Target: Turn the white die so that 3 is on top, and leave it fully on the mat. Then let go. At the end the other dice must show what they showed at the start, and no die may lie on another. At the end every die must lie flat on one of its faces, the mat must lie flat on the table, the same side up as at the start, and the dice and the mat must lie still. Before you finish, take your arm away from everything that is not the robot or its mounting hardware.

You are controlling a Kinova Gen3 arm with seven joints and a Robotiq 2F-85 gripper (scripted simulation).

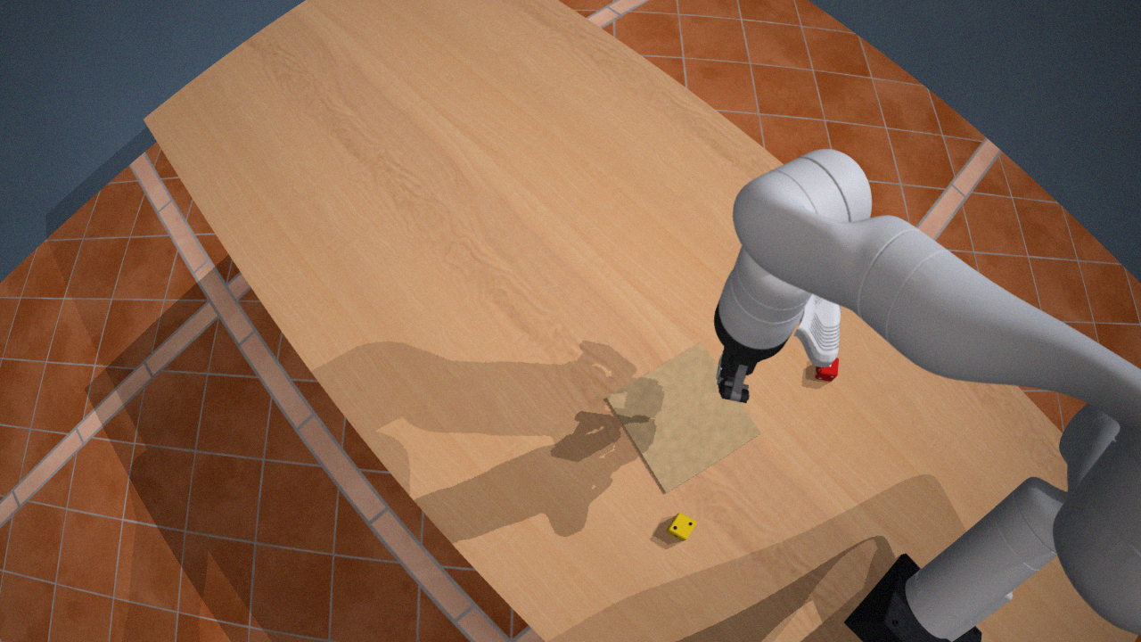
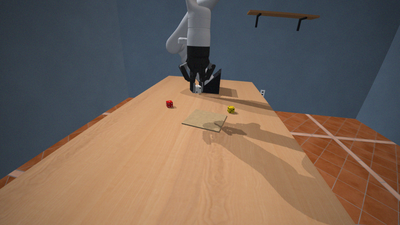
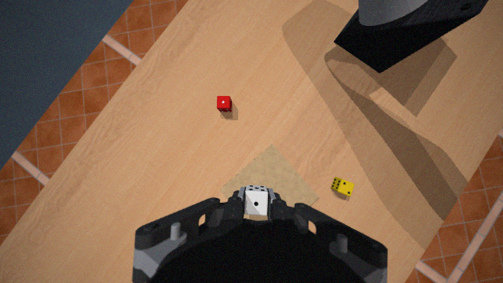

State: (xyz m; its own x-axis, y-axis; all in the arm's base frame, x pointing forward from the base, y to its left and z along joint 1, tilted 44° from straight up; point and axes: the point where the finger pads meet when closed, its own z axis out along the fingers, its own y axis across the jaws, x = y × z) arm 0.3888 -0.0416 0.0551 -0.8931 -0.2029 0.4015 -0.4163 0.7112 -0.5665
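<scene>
The tan mat lies 120 mm below my hand, 40 mm to the left of it and 10 mm ahead of it. From my hand the other things lie so: white die 10 mm below; then yellow die 150 mm to the left, 110 mm below, 70 mm behind; then red die 120 mm to the right, 110 mm below, 100 mm behind.
</scene>
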